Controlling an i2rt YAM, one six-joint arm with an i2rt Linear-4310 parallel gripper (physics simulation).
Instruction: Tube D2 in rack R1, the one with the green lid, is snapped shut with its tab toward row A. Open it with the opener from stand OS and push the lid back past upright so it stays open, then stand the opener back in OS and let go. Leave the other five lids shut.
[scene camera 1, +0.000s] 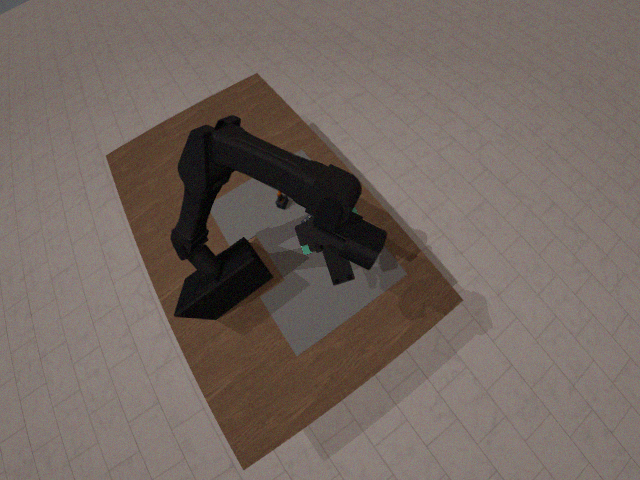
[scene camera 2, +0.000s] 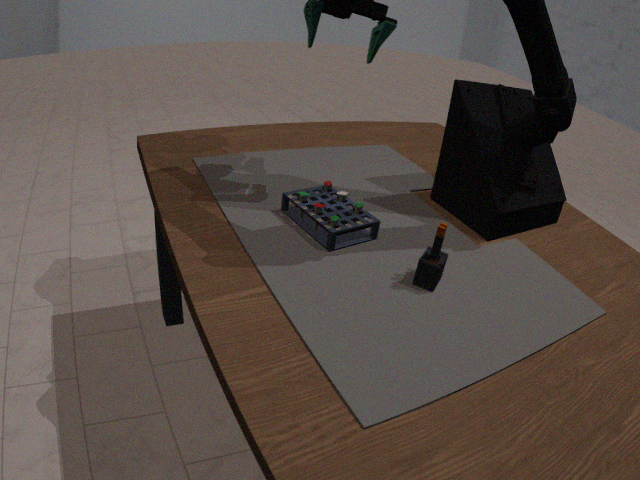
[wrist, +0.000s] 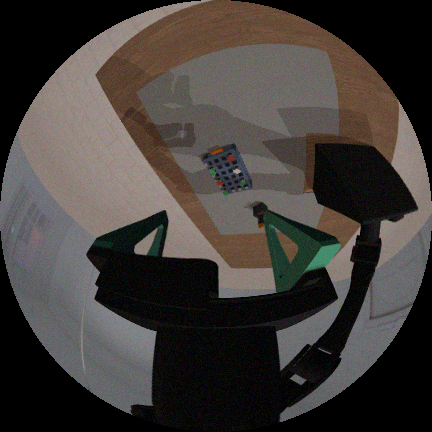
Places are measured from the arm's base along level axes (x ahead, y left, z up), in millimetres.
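Pixels of known places: gripper, fingertip midpoint: (scene camera 2: 339, 54) (wrist: 215, 215); arm's base at its link origin: (scene camera 1: 213, 271) (scene camera 2: 516, 136) (wrist: 371, 206).
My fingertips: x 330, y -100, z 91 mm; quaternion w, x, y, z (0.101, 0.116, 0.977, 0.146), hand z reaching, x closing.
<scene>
For each thing: its middle in the pictures, then the offset to it from my fingertips. Level surfaces: height alone.
- Rack R1 at the middle of its body: (scene camera 2: 327, 210) (wrist: 227, 171) 222 mm down, 33 mm ahead, 104 mm left
- opener at the middle of its body: (scene camera 2: 435, 252) (wrist: 260, 216) 197 mm down, 44 mm back, 272 mm left
- grey mat at its surface level: 243 mm down
- wooden table at its surface level: 246 mm down
My gripper (scene camera 2: 339, 54) (wrist: 215, 215) is open and empty, high above the mat. Rack R1 (scene camera 2: 307, 221) (wrist: 244, 170) is a blue-grey grid block with six lidded tubes: three green lids (scene camera 2: 303, 195) (scene camera 2: 358, 206) (scene camera 2: 334, 220), two red and one white. The lids look shut; tabs and row labels are too small to read, so I cannot tell which green lid is D2. The opener (scene camera 2: 438, 243) (wrist: 260, 225), dark with an orange top, stands upright in the black stand OS (scene camera 2: 429, 271) (wrist: 259, 208) (scene camera 1: 281, 203). The arm hides most of the rack in scene camera 1.
The grey mat (scene camera 1: 330, 315) (scene camera 2: 382, 351) (wrist: 280, 75) lies on the wooden table (scene camera 1: 248, 413) (scene camera 2: 558, 392) (wrist: 230, 22). The black arm base (scene camera 1: 227, 284) (scene camera 2: 475, 165) (wrist: 350, 180) stands at the mat's edge. The arm casts shadows across rack and mat.
</scene>
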